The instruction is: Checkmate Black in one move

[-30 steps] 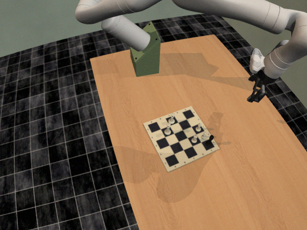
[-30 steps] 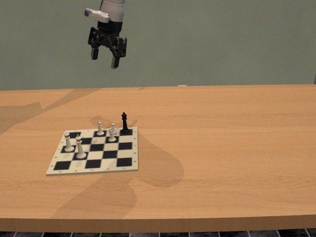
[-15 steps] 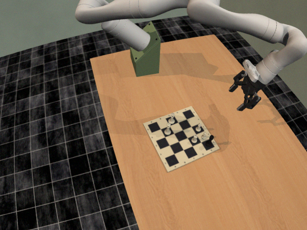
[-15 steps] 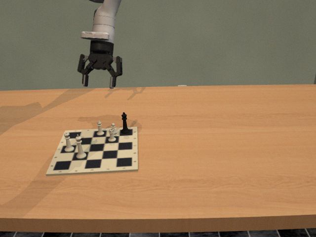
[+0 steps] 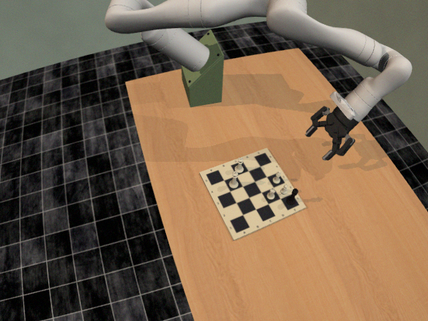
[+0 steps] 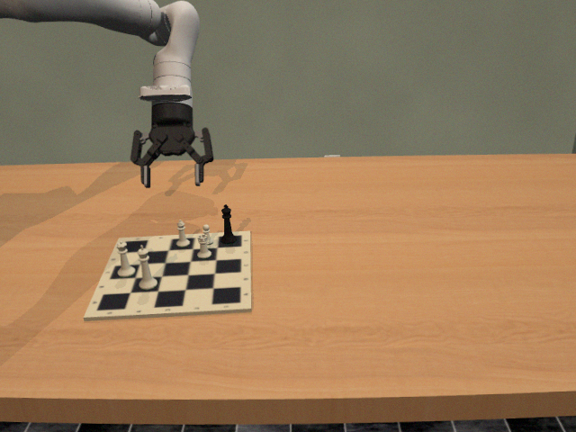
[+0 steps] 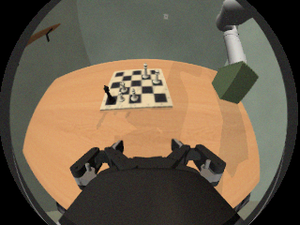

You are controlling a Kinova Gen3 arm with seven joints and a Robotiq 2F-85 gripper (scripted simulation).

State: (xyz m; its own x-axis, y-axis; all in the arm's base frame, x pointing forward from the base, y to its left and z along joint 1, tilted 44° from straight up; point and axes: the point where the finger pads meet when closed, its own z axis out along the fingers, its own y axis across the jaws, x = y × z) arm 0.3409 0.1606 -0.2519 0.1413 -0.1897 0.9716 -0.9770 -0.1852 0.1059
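My gripper is now 1 cm short of the white chess piece, 23 cm to the left of it and 2 cm above it. The rest, counted from my hand: white pawn 10 cm ahead, 13 cm to the right, 3 cm below; then chessboard 8 cm ahead, 21 cm to the right, 5 cm below; then black king 13 cm ahead, 12 cm to the right, 1 cm below.
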